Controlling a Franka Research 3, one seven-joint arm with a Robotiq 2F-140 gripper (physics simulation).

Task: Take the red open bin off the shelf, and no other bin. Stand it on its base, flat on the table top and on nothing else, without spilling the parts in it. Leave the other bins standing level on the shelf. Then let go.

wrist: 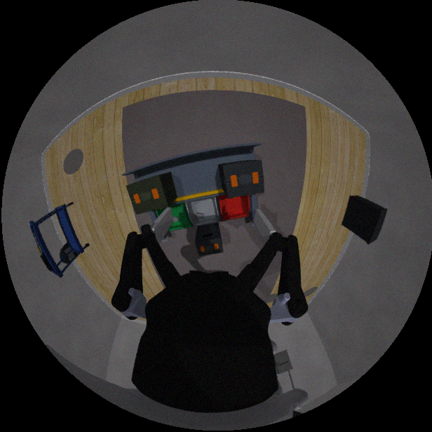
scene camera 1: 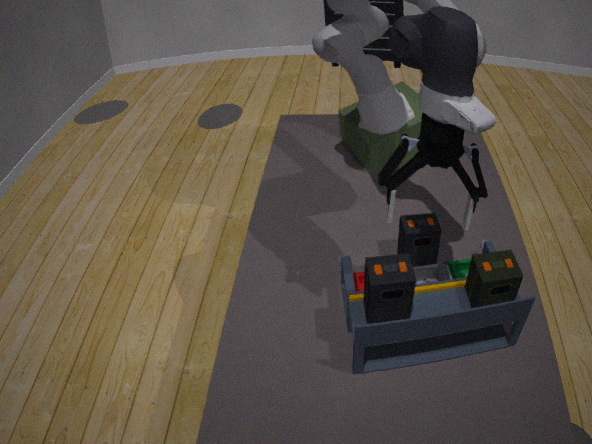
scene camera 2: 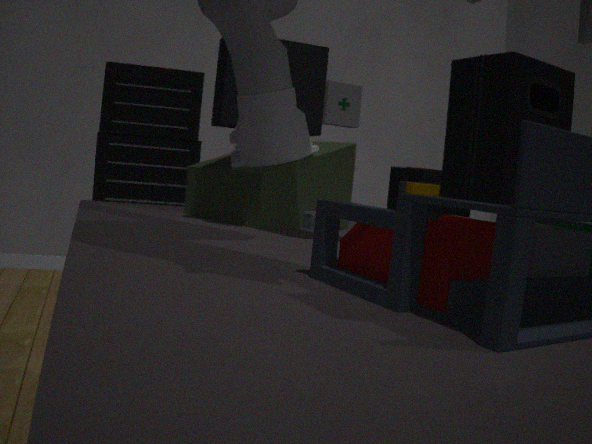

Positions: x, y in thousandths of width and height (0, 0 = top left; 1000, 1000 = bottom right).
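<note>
My gripper (scene camera 1: 724, 501) (wrist: 492, 499) is visible in both views. Grey bin (wrist: 483, 478) visible.
</note>
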